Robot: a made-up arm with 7 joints. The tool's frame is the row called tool.
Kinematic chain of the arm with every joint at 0, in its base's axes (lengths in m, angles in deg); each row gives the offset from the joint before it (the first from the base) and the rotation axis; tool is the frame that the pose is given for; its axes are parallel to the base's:
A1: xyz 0.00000 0.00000 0.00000 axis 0 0.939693 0.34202
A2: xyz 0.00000 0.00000 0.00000 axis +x
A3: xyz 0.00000 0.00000 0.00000 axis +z
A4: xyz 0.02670 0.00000 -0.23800 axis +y
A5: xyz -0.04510 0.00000 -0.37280 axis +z
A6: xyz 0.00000 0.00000 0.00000 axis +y
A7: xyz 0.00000 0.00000 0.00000 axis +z
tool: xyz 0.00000 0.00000 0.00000
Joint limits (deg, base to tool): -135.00..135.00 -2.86..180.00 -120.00..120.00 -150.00..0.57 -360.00..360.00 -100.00..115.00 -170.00..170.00
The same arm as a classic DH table. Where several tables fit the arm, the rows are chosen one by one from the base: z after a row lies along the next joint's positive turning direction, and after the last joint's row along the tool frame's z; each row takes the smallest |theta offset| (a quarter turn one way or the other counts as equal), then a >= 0, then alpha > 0; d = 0 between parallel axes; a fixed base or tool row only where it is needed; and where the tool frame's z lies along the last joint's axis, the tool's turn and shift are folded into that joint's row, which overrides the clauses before.
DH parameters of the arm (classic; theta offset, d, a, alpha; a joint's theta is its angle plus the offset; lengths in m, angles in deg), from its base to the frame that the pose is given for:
base (fixed): 0.00 0.0000 0.0000 -70.00
A1: 90.00 0.0000 0.0000 90.00
A2: 70.00 0.0000 0.0000 -90.00
A3: -90.00 -0.2380 0.0267 -90.00
A4: 0.00 0.0000 -0.0451 90.00
A5: 0.00 -0.3728 0.0000 -90.00
A6: 0.00 0.0000 0.0000 90.00
A7: 0.00 0.0000 0.0000 0.00
Joint limits (deg, base to tool): -135.00..135.00 -2.86..180.00 -120.00..120.00 -150.00..0.57 -360.00..360.00 -100.00..115.00 -170.00..170.00

